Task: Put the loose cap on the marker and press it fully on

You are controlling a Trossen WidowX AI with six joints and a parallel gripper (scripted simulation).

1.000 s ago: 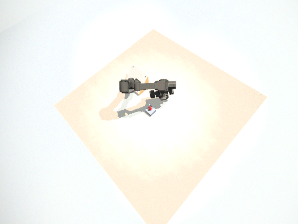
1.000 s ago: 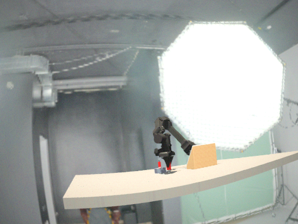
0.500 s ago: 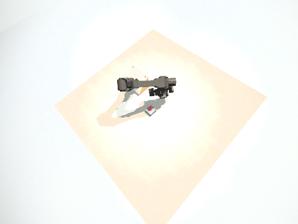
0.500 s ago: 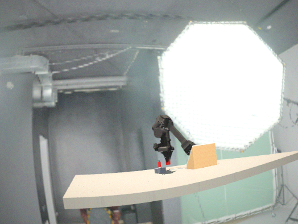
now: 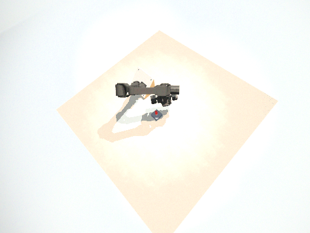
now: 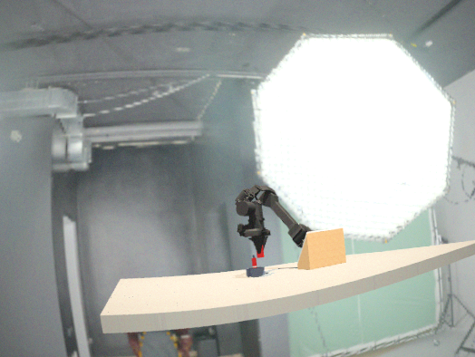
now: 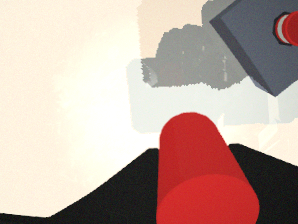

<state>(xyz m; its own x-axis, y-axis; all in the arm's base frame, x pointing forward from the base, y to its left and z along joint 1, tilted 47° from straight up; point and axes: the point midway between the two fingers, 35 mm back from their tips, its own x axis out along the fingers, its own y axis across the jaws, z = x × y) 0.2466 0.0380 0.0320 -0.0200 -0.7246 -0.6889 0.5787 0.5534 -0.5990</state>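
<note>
My gripper tip is now 90 mm to the left of the holder block and 80 mm above it. Also, from my gripper tip: red cap 10 mm above.
</note>
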